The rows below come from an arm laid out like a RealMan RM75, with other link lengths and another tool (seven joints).
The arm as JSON. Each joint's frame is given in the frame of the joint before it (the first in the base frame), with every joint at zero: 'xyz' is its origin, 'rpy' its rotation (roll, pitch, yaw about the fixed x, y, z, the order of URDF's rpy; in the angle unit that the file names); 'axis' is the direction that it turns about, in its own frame. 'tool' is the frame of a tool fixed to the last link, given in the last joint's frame.
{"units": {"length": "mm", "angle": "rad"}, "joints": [
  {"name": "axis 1", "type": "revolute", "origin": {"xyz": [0.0, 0.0, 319.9], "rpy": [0.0, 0.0, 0.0]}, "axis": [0.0, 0.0, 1.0]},
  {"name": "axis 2", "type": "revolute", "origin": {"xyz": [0.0, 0.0, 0.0], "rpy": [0.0, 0.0, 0.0]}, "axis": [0.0, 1.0, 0.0]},
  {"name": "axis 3", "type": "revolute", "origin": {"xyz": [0.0, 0.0, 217.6], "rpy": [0.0, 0.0, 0.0]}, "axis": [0.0, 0.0, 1.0]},
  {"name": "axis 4", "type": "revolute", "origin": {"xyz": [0.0, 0.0, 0.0], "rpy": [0.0, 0.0, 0.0]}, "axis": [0.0, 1.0, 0.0]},
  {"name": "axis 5", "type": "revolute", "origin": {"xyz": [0.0, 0.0, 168.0], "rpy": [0.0, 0.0, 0.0]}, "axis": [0.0, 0.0, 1.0]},
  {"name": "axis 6", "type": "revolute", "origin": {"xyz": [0.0, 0.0, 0.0], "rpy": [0.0, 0.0, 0.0]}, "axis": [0.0, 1.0, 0.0]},
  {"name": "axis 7", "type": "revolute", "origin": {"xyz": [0.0, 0.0, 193.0], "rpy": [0.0, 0.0, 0.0]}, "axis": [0.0, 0.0, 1.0]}
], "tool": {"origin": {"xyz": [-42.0, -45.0, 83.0], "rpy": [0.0, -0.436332, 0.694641]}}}
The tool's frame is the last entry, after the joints.
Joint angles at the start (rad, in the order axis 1, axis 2, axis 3, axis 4, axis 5, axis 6, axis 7):
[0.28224 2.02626 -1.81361 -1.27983 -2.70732 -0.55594 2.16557]
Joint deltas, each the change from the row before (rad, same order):
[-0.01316 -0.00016 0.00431 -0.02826 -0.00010 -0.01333 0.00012]
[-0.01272 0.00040 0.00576 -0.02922 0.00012 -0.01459 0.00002]
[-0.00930 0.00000 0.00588 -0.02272 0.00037 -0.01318 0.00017]
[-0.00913 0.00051 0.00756 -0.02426 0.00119 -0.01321 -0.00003]
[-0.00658 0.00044 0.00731 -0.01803 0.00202 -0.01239 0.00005]
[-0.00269 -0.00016 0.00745 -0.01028 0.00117 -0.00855 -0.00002]
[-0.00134 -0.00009 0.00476 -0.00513 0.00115 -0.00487 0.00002]
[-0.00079 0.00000 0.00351 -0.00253 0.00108 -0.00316 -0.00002]
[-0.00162 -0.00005 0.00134 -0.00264 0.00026 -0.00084 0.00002]
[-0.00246 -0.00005 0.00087 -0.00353 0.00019 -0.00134 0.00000]
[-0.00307 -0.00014 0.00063 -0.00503 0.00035 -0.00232 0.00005]
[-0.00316 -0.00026 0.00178 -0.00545 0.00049 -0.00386 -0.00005]
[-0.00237 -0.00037 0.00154 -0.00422 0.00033 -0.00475 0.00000]
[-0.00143 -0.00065 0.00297 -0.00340 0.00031 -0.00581 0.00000]
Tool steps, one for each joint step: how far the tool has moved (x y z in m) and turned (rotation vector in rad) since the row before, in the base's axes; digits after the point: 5 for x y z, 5 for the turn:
[-0.00267 -0.00121 0.00315 0.00419 0.00655 0.00104]
[-0.00299 -0.00104 0.00349 0.00482 0.00722 0.00096]
[-0.00194 -0.00070 0.00306 0.00384 0.00522 -0.00056]
[-0.00262 -0.00035 0.00371 0.00563 0.00697 0.00017]
[-0.00140 -0.00033 0.00290 0.00368 0.00579 -0.00231]
[-0.00042 0.00040 0.00267 0.00398 0.00305 -0.00256]
[0.00000 0.00028 0.00157 0.00238 0.00209 -0.00225]
[0.00030 0.00019 0.00101 0.00153 0.00155 -0.00232]
[-0.00002 0.00000 0.00072 0.00153 0.00100 -0.00048]
[0.00003 -0.00024 0.00062 0.00110 0.00093 -0.00061]
[-0.00015 -0.00041 0.00062 0.00075 0.00113 -0.00047]
[0.00019 -0.00040 0.00085 0.00076 0.00097 -0.00161]
[0.00052 -0.00049 0.00047 -0.00050 0.00010 -0.00234]
[0.00092 -0.00025 0.00075 -0.00028 -0.00045 -0.00340]

